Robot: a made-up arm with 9 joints.
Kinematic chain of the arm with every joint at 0, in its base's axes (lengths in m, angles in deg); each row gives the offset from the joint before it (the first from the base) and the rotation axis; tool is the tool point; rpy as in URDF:
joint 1: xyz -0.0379 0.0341 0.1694 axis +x
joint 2: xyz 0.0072 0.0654 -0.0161 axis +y
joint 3: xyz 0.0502 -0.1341 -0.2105 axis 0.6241 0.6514 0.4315
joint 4: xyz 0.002 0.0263 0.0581 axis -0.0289 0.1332 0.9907
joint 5: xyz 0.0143 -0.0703 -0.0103 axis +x
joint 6: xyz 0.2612 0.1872 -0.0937 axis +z
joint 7: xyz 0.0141 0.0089 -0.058 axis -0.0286 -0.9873 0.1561
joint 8: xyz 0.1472 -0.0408 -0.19 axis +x
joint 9: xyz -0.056 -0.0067 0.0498 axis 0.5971 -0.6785 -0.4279
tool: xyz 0.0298 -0.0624 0.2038 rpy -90 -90 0
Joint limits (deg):
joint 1: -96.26..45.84
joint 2: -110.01..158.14
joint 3: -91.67..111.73
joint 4: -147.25..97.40
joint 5: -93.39..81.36
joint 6: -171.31..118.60
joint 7: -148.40..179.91
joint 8: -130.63..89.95
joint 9: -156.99..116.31
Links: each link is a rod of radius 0.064 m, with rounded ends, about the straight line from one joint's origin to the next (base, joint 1, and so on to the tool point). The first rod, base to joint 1, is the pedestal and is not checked.
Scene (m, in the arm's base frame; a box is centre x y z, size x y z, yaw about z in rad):
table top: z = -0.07
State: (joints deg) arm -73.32 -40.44 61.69 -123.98 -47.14 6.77 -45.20 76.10 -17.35
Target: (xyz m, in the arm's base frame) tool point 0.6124 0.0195 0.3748
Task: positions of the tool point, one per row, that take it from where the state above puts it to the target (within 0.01 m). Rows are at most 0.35 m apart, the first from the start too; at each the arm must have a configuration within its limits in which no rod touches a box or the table.
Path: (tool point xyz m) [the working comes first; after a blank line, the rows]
Joints at the target: -89.90 -97.60 65.86 -78.28 0.43 8.64 -49.79 63.50 -30.71
Straight joint move there: clear.

1: 0.0036 -0.5092 0.3938
2: 0.2754 -0.4479 0.4396
3: 0.4985 -0.2539 0.4412
4: 0.6124 0.0195 0.3748

